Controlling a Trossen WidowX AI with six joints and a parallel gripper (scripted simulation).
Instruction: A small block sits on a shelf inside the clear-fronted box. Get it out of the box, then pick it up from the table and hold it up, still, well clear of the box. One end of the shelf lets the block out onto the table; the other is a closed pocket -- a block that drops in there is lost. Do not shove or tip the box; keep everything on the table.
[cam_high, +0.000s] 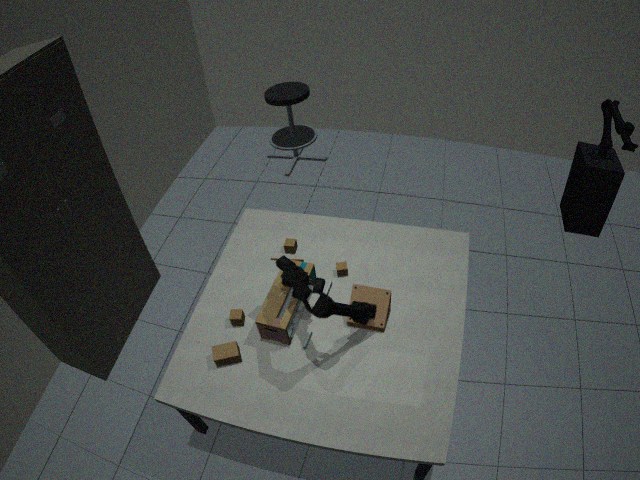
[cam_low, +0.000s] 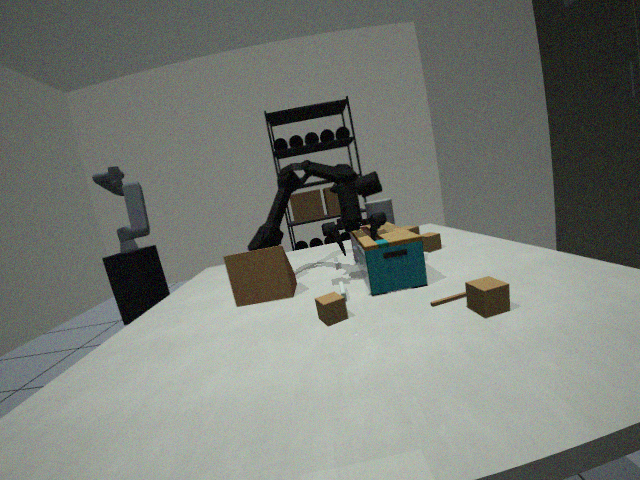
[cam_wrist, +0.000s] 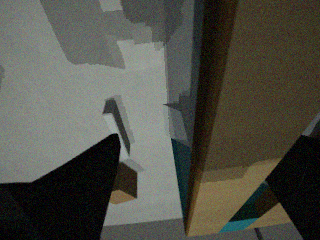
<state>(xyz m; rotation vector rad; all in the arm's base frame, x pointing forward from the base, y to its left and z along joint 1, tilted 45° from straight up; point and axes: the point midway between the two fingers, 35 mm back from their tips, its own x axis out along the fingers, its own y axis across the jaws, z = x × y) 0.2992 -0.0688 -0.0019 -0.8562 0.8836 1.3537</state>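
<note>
The green block lies 60 mm ahead of my gripper tip and 20 mm to the right of it. From my gripper tip the other things lie so: box (40 mm ahead, 70 mm to the left, 30 mm below); then thin stick (190 mm ahead, 220 mm to the right, 80 mm below).
</note>
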